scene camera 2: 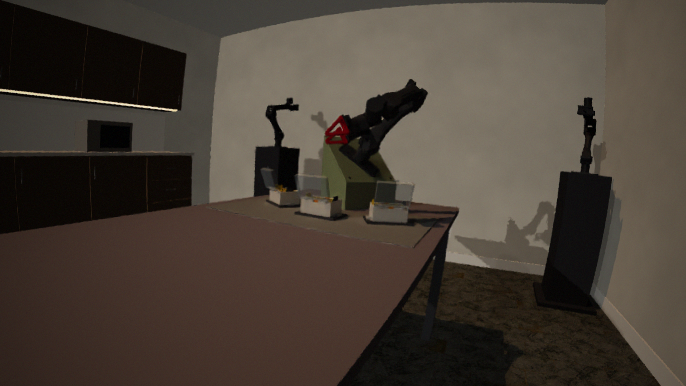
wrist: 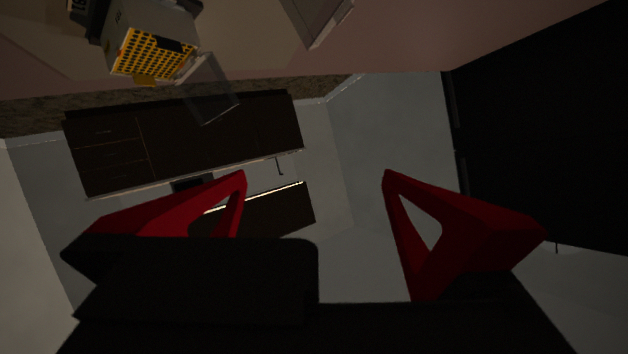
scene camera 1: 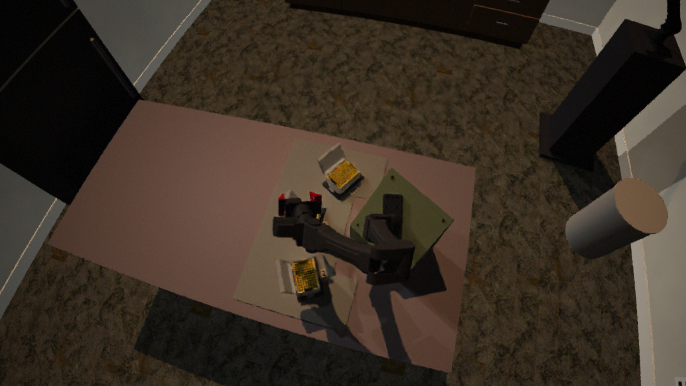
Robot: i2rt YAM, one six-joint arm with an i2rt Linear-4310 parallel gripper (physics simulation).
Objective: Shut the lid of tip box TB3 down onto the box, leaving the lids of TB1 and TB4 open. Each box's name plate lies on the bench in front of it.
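Places are measured from the arm's base along level axes (x ahead, y left, z up), in centimetres.
Pixels of known places: gripper, fingertip midpoint: (scene camera 2: 325, 138) (wrist: 314, 177) (scene camera 1: 296, 194); arm's base at its link origin: (scene camera 2: 358, 160) (scene camera 1: 392, 222).
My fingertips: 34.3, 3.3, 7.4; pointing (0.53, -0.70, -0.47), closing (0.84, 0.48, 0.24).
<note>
Ahead of a thing's pixels: the offset from my fingertips to its top centre, as dx, dy, dz. "pt": to the spot under its first point. Level surfaces: height alone.
TB1 {-9.9, -23.5, -20.5} (scene camera 1: 336, 186) (scene camera 2: 284, 197) (wrist: 155, 20), a white box with a yellow rack, has its clear lid {pt -2.6, -27.4, -17.6} (scene camera 1: 331, 159) (scene camera 2: 268, 178) (wrist: 212, 87) standing open. The middle box {-2.4, -0.8, -20.5} (scene camera 2: 320, 206) is mostly hidden under the arm in scene camera 1; its lid {pt +6.7, +0.3, -15.9} (scene camera 2: 312, 185) (wrist: 317, 20) stands open. The third box {-10.0, +20.9, -20.5} (scene camera 1: 306, 276) (scene camera 2: 388, 213) also has its lid (scene camera 1: 285, 276) (scene camera 2: 394, 192) open. I cannot read which of these two is TB3 or TB4. My gripper (scene camera 1: 299, 196) (scene camera 2: 337, 131) (wrist: 314, 177) is open and empty, above and partly over the middle box.
The boxes stand on a grey mat {dz -27.1} (scene camera 1: 260, 272) (scene camera 2: 385, 237) on the pink bench {dz -27.4} (scene camera 1: 165, 170) (scene camera 2: 150, 300). The arm's green angled base (scene camera 1: 425, 210) (scene camera 2: 334, 167) is behind them. Two black pedestals (scene camera 2: 275, 165) (scene camera 2: 575, 230) with other arms stand beyond the bench.
</note>
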